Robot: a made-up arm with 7 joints.
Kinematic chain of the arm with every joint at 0, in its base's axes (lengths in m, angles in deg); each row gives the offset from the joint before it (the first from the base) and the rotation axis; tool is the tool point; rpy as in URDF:
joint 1: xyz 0.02 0 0.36 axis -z
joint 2: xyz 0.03 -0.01 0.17 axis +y
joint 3: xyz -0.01 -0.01 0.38 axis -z
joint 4: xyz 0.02 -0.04 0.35 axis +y
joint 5: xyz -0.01 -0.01 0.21 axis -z
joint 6: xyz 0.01 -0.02 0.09 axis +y
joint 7: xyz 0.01 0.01 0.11 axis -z
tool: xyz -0.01 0 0.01 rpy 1.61 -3.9 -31.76
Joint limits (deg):
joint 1: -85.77..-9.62
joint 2: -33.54..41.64
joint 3: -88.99..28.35
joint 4: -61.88..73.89
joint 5: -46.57..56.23
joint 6: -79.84..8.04
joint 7: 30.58..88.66
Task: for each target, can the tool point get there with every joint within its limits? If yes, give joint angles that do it. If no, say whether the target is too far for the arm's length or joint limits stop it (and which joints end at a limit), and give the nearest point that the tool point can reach.
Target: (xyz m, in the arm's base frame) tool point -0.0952 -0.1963 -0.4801
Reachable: no: joint limits stop it (at a limit: joint 2, joint 4, joint 6, joint 7) | nearest point -0.3237 -0.5856 0.9936 | short by 1.541 m
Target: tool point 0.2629 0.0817 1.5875
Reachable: yes | joints -51.08 15.92 -49.23 -15.22 36.47 -55.15 55.21
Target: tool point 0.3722 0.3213 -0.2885
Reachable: no: joint limits stop it (at a limit: joint 2, joint 4, joint 6, joint 7) | nearest point 0.6777 0.6000 0.8631 | short by 1.224 m
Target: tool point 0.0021 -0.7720 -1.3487
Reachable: no: too far | nearest point -0.0066 -0.6799 0.9934 | short by 2.344 m
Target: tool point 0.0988 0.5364 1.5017
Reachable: yes | joints -62.61 21.06 -70.48 39.60 11.90 -37.29 64.81
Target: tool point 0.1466 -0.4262 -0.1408
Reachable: no: joint limits stop it (at a limit: joint 1, joint 2, joint 4, joint 6, joint 7) | nearest point 0.0501 -0.6786 0.9966 | short by 1.169 m
